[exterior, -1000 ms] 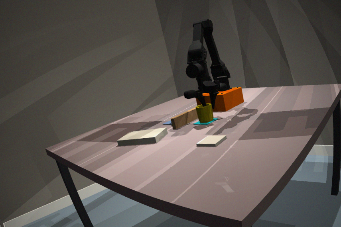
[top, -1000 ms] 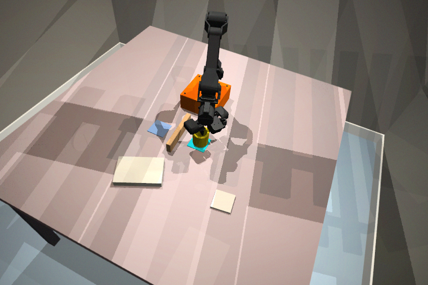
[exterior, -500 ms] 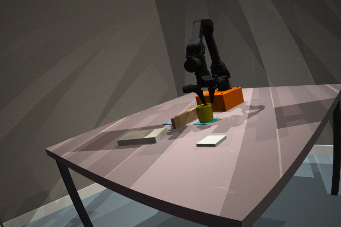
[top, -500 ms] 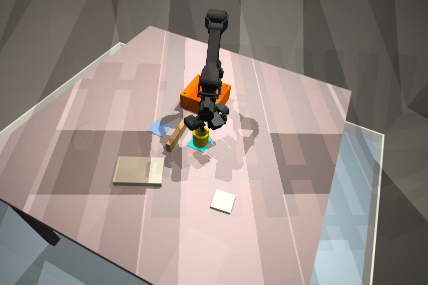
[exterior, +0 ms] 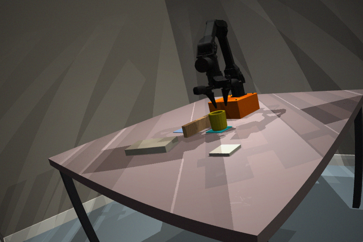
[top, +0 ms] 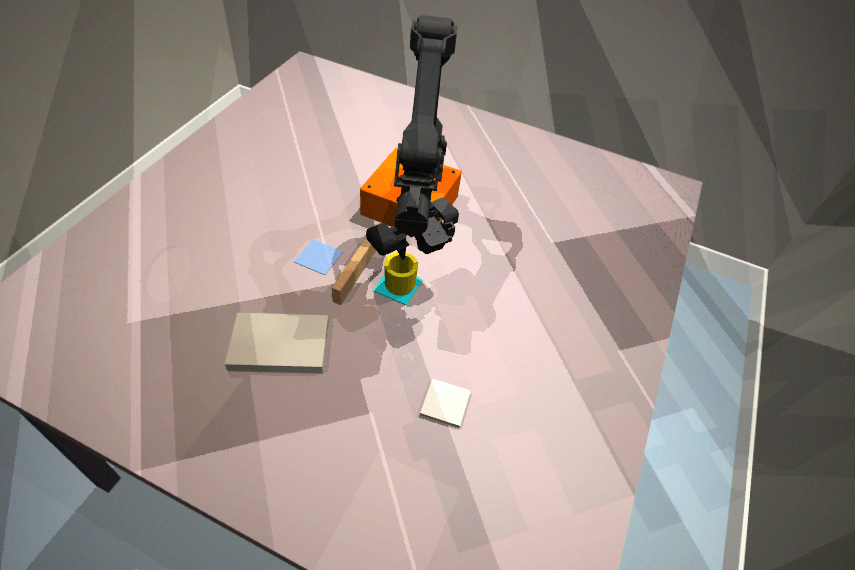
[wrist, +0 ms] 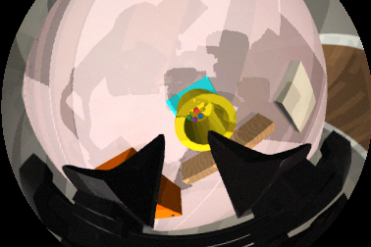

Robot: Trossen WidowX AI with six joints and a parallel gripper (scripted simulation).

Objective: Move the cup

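My gripper tip is 50 mm above the yellow cup, 20 mm short of it and 10 mm to the left of it. Round my gripper tip: cyan pad 100 mm below, 20 mm ahead, 10 mm to the right; then wooden bar 110 mm to the right, 70 mm below, 40 mm ahead; then blue pad 200 mm to the right, 100 mm below, 60 mm ahead.
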